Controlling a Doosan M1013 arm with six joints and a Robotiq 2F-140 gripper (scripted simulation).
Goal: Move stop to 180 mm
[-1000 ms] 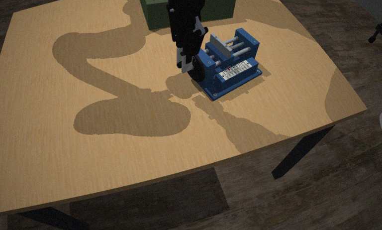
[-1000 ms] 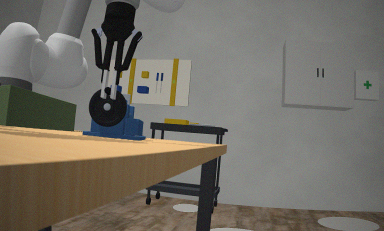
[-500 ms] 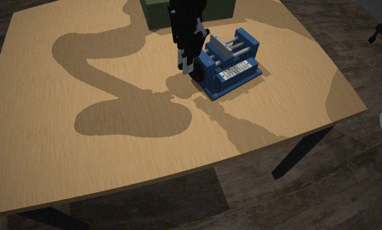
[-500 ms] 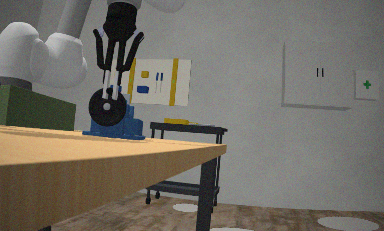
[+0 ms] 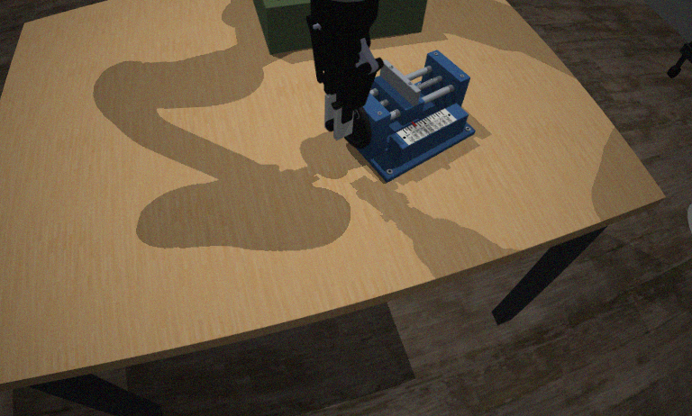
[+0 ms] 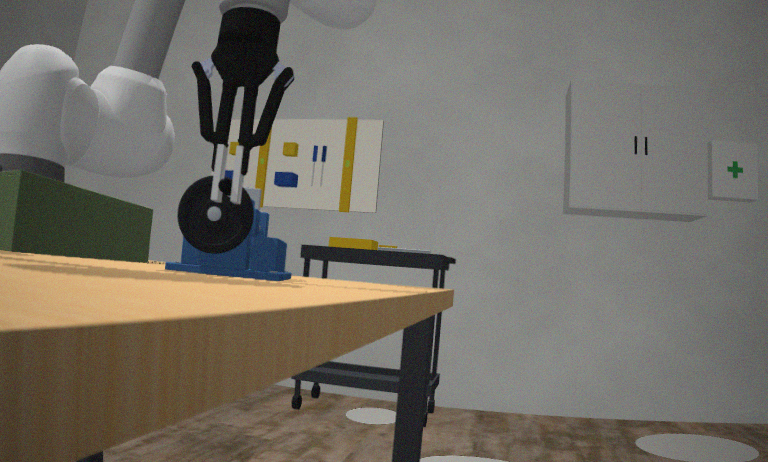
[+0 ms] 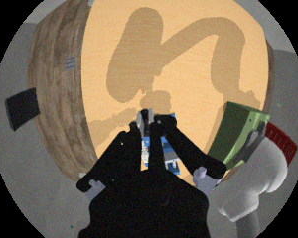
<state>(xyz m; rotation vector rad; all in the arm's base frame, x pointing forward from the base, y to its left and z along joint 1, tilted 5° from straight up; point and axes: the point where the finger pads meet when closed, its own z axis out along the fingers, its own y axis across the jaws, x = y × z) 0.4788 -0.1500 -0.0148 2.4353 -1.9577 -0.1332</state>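
The stop plate lies 3 cm behind my hand, 12 cm to the left of it and 3 cm below it. Round my hand: handwheel (1 cm behind, 2 cm to the left, 2 cm below).
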